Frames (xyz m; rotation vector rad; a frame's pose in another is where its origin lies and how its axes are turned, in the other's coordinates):
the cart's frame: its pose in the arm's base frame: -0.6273 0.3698 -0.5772 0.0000 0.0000 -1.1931
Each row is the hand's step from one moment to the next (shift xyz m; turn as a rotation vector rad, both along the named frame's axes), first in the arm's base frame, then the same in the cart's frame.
Working: the arm's base frame: its pose in the cart's frame: 0.5751 0.4467 0.5772 0.0000 0.0000 1.1931

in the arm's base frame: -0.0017 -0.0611 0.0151 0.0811 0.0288 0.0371
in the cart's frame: 0.0562 -0.0241 0.0151 0.0031 0.0860 0.0371
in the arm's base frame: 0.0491 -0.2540 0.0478 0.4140 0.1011 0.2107
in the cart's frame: 0.2542 -0.0480 0.0478 0.0587 0.4221 0.2107
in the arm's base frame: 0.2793 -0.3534 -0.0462 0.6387 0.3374 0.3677
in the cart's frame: 0.4315 0.1293 -0.0462 -0.0781 0.7181 0.3677
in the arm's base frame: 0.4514 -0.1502 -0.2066 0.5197 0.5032 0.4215
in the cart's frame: 0.3061 0.3642 -0.2066 -0.2761 0.6686 0.4215
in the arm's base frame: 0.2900 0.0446 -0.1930 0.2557 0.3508 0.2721
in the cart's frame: 0.0655 0.2860 -0.1930 -0.2318 0.3670 0.2721
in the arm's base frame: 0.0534 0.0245 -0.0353 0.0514 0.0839 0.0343
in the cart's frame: -0.0031 0.0587 -0.0353 -0.0590 0.0787 0.0343
